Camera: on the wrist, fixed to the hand. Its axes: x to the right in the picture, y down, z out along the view.
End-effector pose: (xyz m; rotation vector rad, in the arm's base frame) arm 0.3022 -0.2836 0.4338 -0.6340 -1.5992 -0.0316
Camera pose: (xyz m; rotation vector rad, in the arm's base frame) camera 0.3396 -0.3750 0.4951 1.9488 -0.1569 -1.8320
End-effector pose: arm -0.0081 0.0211 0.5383 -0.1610 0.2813 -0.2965
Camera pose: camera -0.0323 -0.0731 0.4747 0.0813 -0.6463 2.7062
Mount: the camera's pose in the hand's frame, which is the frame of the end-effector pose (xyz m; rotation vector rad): 0.0228 -0.0828 -0.0783 0.1809 1.0046 -2.9689
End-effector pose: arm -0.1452 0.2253 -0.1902 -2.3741 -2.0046 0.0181
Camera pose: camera -0.2205 0.2602 -0.1089 1.6512 -1.9470 -0.6067
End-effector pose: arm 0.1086 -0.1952 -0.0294 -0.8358 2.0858 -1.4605
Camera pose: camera 0.0580 -0.1801 0.0741 1.1772 0.5373 0.7888
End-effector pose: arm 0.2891 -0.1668 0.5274 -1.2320 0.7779 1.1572
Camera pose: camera 0.3843 -0.2321 0.5145 -1.1223 -0.7143 -1.9108
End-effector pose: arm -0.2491 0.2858 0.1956 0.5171 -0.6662 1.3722
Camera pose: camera -0.1556 0.3444 0.1593 0.2839 1.0748 -1.2728
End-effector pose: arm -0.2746 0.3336 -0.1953 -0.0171 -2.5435 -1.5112
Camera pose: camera -0.2937 0.2235 -0.2271 -2.7230 0.0179 0.1099
